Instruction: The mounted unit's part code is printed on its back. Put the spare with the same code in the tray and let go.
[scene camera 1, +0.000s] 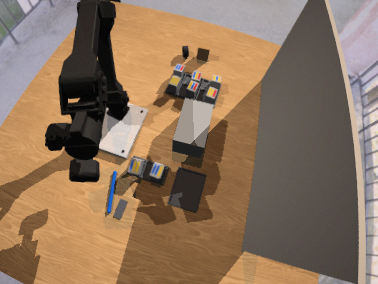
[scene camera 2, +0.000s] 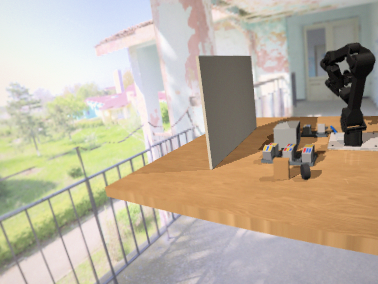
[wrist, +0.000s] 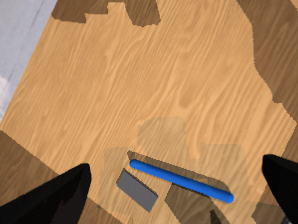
Labels:
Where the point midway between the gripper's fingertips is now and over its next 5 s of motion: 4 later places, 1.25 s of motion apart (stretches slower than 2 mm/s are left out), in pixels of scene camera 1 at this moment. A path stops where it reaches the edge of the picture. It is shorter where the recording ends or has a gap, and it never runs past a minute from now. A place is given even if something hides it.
My gripper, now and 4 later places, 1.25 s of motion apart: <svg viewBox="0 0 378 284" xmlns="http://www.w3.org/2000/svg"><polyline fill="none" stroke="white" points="82,166 227,112 196,71 193,82 191,91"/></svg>

